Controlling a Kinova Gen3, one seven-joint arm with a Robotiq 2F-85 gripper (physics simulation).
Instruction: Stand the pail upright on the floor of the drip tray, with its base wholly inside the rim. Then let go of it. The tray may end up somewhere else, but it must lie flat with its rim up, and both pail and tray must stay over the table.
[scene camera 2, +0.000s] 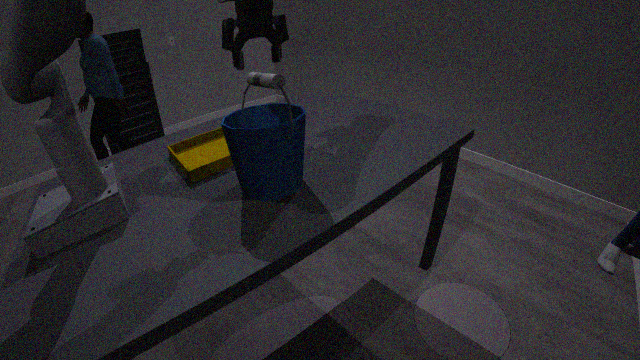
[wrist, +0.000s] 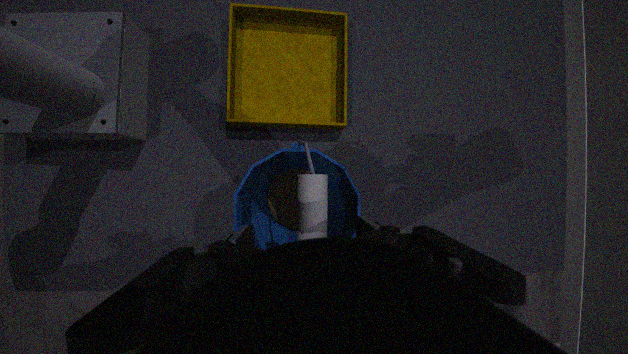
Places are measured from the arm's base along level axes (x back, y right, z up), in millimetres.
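Pixels of known places: gripper, fingertip midpoint: (scene camera 2: 259, 65) (wrist: 305, 232); arm's base, origin of the base link: (scene camera 2: 91, 192) (wrist: 81, 94).
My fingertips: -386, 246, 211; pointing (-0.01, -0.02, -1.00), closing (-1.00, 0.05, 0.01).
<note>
Ahead of a thing's pixels: the offset from my fingertips to its middle, as dx, dy, dz. "spot": to the spot under its first point. Level surfaces: height alone.
The blue pail @(spot: +51, +73, -167) (scene camera 2: 270, 155) (wrist: 272, 227) stands upright on the table, with its wire handle raised and a white grip @(-8, +5, -33) (scene camera 2: 266, 80) (wrist: 313, 207) above its mouth. The yellow drip tray @(-8, -292, -262) (scene camera 2: 212, 171) (wrist: 287, 124) lies flat with its rim up, beside the pail; in the scene view the pail hides part of it. A narrow gap separates them in the wrist view. My gripper (scene camera 2: 257, 61) (wrist: 305, 232) is open and empty. It hangs above the white grip, with its fingers on either side of it in the wrist view. Its dark body hides the pail's near edge there.
The robot's base (scene camera 2: 80, 215) (wrist: 132, 80) is bolted to the table @(dz -279) (scene camera 2: 165, 250) on the left. The table's dark edge (scene camera 2: 340, 225) runs diagonally in the scene view. A person (scene camera 2: 100, 65) stands by a dark shelf unit behind the table. Another person's foot (scene camera 2: 609, 257) shows at right.
</note>
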